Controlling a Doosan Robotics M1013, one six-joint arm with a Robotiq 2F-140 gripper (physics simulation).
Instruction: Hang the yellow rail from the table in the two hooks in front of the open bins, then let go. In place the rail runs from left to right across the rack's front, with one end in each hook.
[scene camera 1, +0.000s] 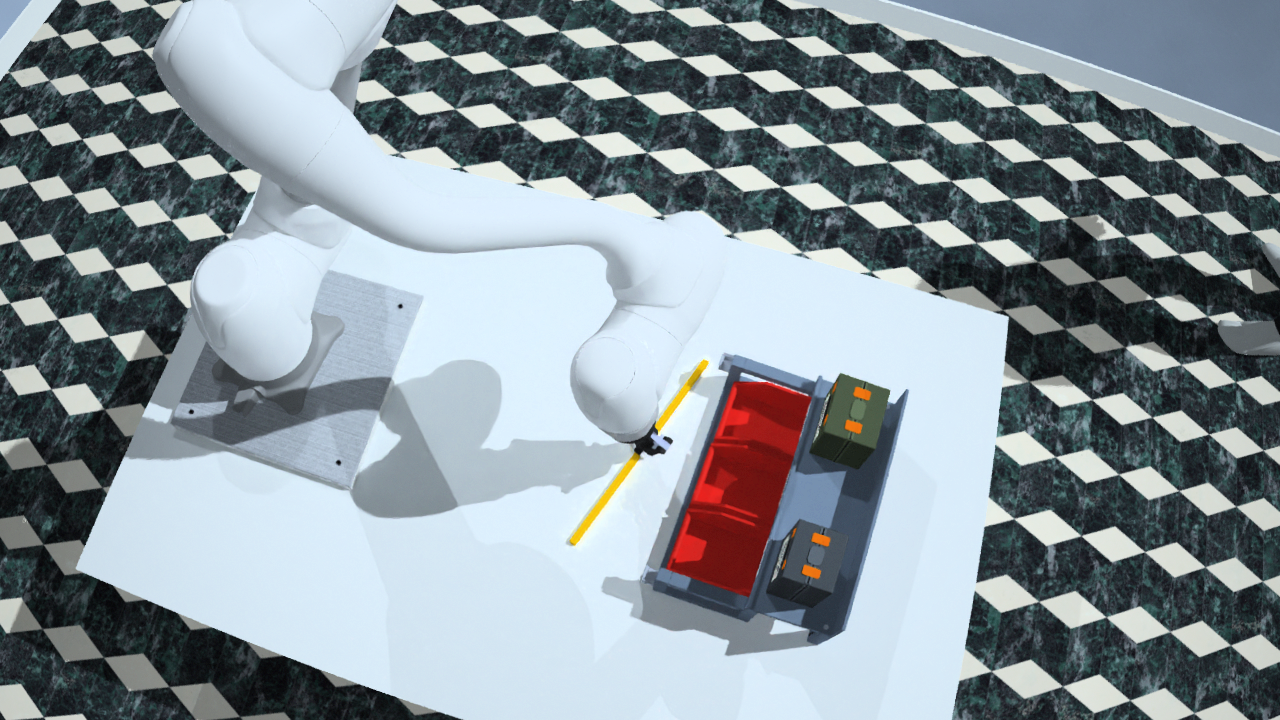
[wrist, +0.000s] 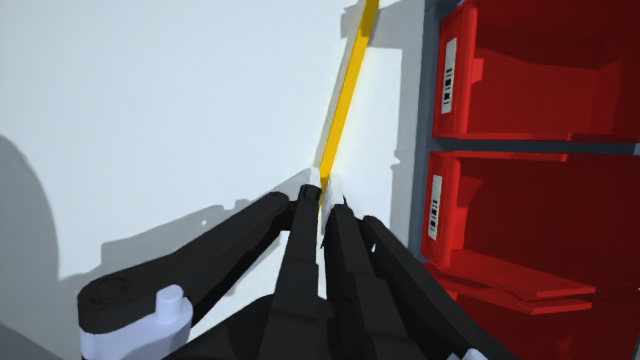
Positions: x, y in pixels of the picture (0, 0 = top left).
gripper: scene camera 1 642, 448; wrist 320, 183
